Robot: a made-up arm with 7 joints. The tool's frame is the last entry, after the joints.
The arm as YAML. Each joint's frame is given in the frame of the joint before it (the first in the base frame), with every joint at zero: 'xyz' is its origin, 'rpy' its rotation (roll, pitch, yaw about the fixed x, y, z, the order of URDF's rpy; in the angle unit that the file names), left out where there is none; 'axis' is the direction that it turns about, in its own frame. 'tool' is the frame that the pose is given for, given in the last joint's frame.
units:
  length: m
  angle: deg
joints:
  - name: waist
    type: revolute
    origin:
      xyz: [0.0, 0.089, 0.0]
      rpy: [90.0, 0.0, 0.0]
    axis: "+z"
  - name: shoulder
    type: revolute
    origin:
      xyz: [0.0, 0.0, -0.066]
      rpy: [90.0, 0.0, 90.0]
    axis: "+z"
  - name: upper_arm
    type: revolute
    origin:
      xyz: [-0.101, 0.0, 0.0]
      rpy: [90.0, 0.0, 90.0]
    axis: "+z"
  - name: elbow
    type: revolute
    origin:
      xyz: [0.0, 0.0, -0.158]
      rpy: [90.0, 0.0, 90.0]
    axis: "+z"
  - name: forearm
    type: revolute
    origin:
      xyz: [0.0, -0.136, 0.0]
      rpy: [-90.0, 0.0, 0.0]
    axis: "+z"
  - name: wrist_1
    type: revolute
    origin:
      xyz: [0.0, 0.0, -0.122]
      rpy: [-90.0, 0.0, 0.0]
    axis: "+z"
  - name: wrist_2
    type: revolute
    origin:
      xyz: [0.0, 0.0, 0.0]
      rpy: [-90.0, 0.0, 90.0]
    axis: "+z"
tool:
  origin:
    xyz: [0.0, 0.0, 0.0]
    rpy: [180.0, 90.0, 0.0]
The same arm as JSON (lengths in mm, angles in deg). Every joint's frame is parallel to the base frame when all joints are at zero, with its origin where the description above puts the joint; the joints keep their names.
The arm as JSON. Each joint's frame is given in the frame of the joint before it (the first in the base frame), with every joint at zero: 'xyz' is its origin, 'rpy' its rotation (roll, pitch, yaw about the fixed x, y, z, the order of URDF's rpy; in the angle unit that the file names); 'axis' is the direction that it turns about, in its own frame. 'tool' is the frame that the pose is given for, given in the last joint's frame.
{"units": {"length": "mm", "angle": "deg"}, "joints": [
  {"name": "waist", "type": "revolute", "origin": {"xyz": [0.0, 89.0, 0.0], "rpy": [0.0, 0.0, 0.0]}, "axis": "-y"},
  {"name": "shoulder", "type": "revolute", "origin": {"xyz": [0.0, 66.0, 0.0], "rpy": [0.0, 0.0, 0.0]}, "axis": "+x"},
  {"name": "upper_arm", "type": "revolute", "origin": {"xyz": [0.0, 0.0, -101.0], "rpy": [0.0, 0.0, 0.0]}, "axis": "+z"},
  {"name": "elbow", "type": "revolute", "origin": {"xyz": [0.0, 0.0, -158.0], "rpy": [0.0, 0.0, 0.0]}, "axis": "-y"},
  {"name": "forearm", "type": "revolute", "origin": {"xyz": [0.0, 0.0, -136.0], "rpy": [0.0, 0.0, 0.0]}, "axis": "+z"},
  {"name": "wrist_1", "type": "revolute", "origin": {"xyz": [0.0, 0.0, -122.0], "rpy": [0.0, 0.0, 0.0]}, "axis": "+y"},
  {"name": "wrist_2", "type": "revolute", "origin": {"xyz": [0.0, 0.0, 0.0], "rpy": [0.0, 0.0, 0.0]}, "axis": "-x"}
], "tool": {"origin": {"xyz": [0.0, 0.0, 0.0], "rpy": [0.0, 0.0, 0.0]}}}

